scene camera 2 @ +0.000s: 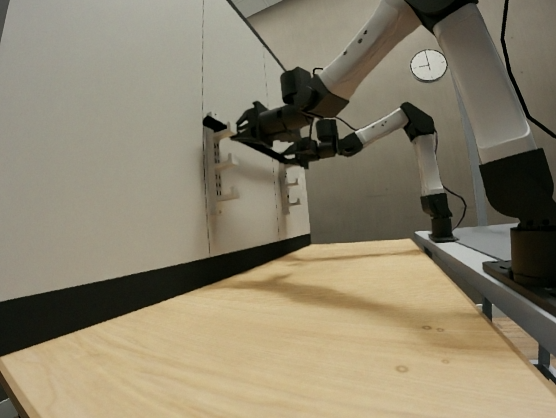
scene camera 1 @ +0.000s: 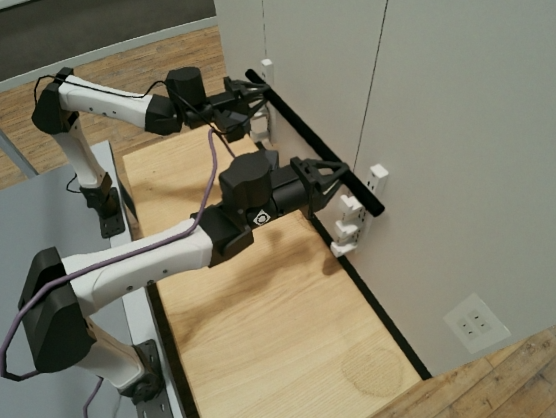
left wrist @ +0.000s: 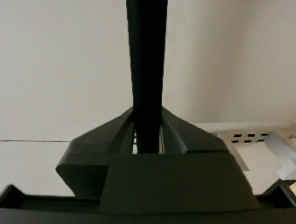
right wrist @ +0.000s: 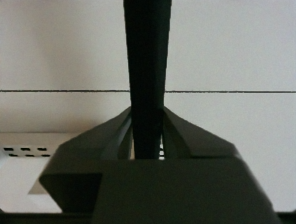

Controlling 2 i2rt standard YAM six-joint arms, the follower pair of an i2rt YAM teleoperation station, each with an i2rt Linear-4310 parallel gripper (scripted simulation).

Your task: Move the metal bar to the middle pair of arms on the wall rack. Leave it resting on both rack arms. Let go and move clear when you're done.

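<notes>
Black metal bar (scene camera 1: 323, 151). Upright (scene camera 1: 269, 112). Another upright (scene camera 1: 360, 224). My right gripper (scene camera 1: 347, 170), (right wrist: 147, 112). My left gripper (scene camera 2: 231, 135), (scene camera 1: 270, 91), (left wrist: 147, 111).
</notes>
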